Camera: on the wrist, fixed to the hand. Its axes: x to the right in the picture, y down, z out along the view.
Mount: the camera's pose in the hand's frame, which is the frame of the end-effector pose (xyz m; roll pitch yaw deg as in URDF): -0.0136 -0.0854 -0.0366 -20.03 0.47 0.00
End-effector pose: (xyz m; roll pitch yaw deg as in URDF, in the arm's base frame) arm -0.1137 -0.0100 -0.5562 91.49 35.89 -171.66
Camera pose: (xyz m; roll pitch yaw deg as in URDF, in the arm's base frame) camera -0.0482 -0.0396 -0.6166 71.80 35.88 -171.08
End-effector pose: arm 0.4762 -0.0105 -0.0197 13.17 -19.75 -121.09
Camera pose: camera 0.4091 0.0232 -0.0761 -6.90 -19.29 -120.98
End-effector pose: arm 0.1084 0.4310 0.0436 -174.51 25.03 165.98
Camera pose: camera 0.0823 0.3535 0.0898 165.44 24.56 165.93
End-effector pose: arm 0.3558 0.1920 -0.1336 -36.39 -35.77 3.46
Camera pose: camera 0.3379 0.1003 -0.1243 -56.22 -35.39 3.12
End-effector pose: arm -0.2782 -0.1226 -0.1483 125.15 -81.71 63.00
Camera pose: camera -0.3277 -0.0455 -0.1688 102.40 -81.97 65.75
